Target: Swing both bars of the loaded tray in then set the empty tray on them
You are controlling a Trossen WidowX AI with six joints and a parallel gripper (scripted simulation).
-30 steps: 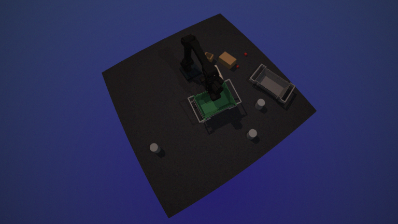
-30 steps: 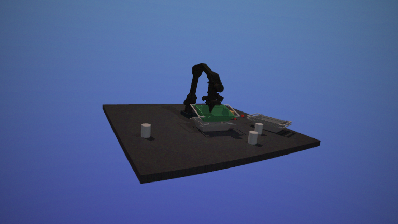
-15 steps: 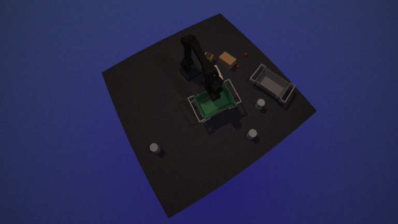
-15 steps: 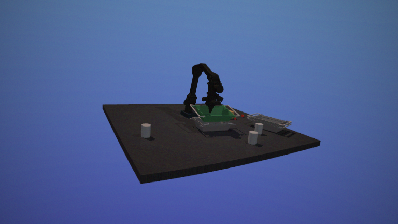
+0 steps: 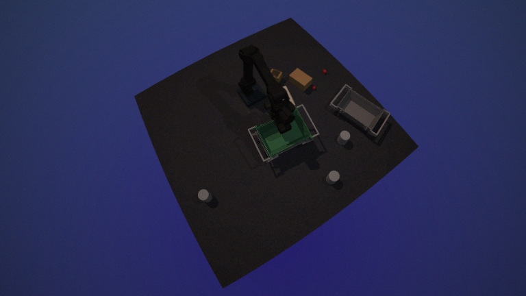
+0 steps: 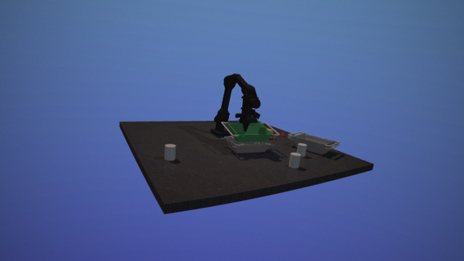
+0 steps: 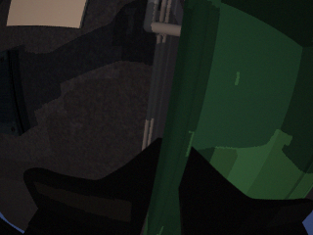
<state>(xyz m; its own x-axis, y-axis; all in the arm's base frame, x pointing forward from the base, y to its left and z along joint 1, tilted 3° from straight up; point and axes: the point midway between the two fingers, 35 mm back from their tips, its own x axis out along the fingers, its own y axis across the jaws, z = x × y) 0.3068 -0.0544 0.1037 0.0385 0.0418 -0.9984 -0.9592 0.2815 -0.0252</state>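
Now: gripper tip 7 cm short of the green tray, 2 cm to the left of it and 2 cm below it. From my gripper tip the other things lie so: beige sheet 14 cm behind, 18 cm to the left, 10 cm below.
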